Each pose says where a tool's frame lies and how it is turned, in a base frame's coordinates. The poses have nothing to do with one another.
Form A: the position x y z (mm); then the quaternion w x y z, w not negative.
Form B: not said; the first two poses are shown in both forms.
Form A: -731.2 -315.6 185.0 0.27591 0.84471 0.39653 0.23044
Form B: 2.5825 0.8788 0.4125 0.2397 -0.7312 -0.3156 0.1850
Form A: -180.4 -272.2 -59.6 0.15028 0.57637 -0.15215 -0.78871
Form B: 2.8399 0.5830 -0.1539 -0.7978 -0.1804 -0.2722 -0.0596
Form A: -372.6 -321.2 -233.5 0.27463 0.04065 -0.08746 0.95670
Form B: 2.5852 0.0423 -0.0910 0.9950 -0.3726 -0.3212 -0.2335
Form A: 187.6 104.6 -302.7 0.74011 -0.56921 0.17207 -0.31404
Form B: 1.4751 -0.8464 0.2559 -0.4670 0.1876 0.1046 -0.3027
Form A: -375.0 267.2 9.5 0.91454 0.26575 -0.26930 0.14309
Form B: 0.8329 0.6570 -0.6658 0.3537 -0.3750 0.2672 0.0095
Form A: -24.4 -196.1 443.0 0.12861 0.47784 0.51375 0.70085
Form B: 2.8837 0.4818 0.5181 0.7067 -0.0244 -0.1961 0.4430
